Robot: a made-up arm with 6 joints. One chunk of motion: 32 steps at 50 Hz.
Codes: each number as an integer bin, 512 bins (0 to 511) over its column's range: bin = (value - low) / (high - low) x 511, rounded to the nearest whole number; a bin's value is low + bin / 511 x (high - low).
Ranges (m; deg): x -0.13..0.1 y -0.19..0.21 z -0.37..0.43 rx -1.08..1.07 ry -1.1..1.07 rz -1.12..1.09
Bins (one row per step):
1: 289 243 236 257 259 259
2: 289 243 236 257 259 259
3: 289 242 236 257 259 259
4: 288 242 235 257 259 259
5: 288 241 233 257 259 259
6: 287 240 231 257 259 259
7: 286 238 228 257 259 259
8: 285 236 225 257 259 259
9: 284 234 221 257 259 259
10: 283 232 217 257 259 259
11: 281 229 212 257 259 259
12: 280 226 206 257 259 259
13: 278 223 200 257 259 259
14: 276 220 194 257 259 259
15: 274 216 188 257 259 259
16: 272 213 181 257 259 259
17: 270 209 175 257 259 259
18: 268 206 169 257 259 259
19: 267 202 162 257 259 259
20: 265 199 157 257 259 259
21: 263 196 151 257 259 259
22: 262 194 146 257 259 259
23: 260 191 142 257 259 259
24: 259 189 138 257 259 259
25: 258 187 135 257 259 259
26: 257 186 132 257 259 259
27: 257 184 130 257 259 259
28: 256 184 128 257 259 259
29: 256 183 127 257 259 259
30: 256 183 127 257 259 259
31: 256 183 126 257 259 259
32: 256 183 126 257 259 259
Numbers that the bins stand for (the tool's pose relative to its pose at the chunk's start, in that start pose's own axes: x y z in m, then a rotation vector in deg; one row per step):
1: 0.0001 0.0002 -0.0005 0.00 0.00 0.00
2: 0.0001 0.0002 -0.0005 0.00 0.00 0.00
3: 0.0001 -0.0006 -0.0005 0.00 0.00 0.00
4: -0.0004 -0.0006 -0.0021 0.00 0.00 0.00
5: -0.0004 -0.0014 -0.0052 0.00 0.00 0.00
6: -0.0008 -0.0021 -0.0084 0.00 0.00 0.00
7: -0.0013 -0.0037 -0.0131 0.00 0.00 0.00
8: -0.0017 -0.0053 -0.0177 0.00 0.00 0.00
9: -0.0022 -0.0068 -0.0240 0.00 0.00 0.00
10: -0.0026 -0.0084 -0.0303 0.00 0.00 0.00
11: -0.0035 -0.0107 -0.0381 0.00 0.00 0.00
12: -0.0040 -0.0131 -0.0475 0.00 0.00 0.00
13: -0.0049 -0.0154 -0.0569 0.00 0.00 0.00
14: -0.0058 -0.0178 -0.0663 0.00 0.00 0.00
15: -0.0067 -0.0209 -0.0757 0.00 0.00 0.00
16: -0.0076 -0.0233 -0.0866 0.00 0.00 0.00
17: -0.0085 -0.0264 -0.0960 0.00 0.00 0.00
18: -0.0094 -0.0287 -0.1054 0.00 0.00 0.00
19: -0.0098 -0.0319 -0.1164 0.00 0.00 0.00
20: -0.0107 -0.0342 -0.1242 0.00 0.00 0.00
21: -0.0116 -0.0366 -0.1336 0.00 0.00 0.00
22: -0.0121 -0.0381 -0.1414 0.00 0.00 0.00
23: -0.0130 -0.0405 -0.1477 0.00 0.00 0.00
24: -0.0134 -0.0421 -0.1540 0.00 0.00 0.00
25: -0.0139 -0.0436 -0.1586 0.00 0.00 0.00
26: -0.0143 -0.0444 -0.1633 0.00 0.00 0.00
27: -0.0143 -0.0460 -0.1665 0.00 0.00 0.00
28: -0.0148 -0.0460 -0.1696 0.00 0.00 0.00
29: -0.0148 -0.0468 -0.1712 0.00 0.00 0.00
30: -0.0148 -0.0468 -0.1712 0.00 0.00 0.00
31: -0.0148 -0.0468 -0.1727 0.00 0.00 0.00
32: -0.0148 -0.0468 -0.1727 0.00 0.00 0.00

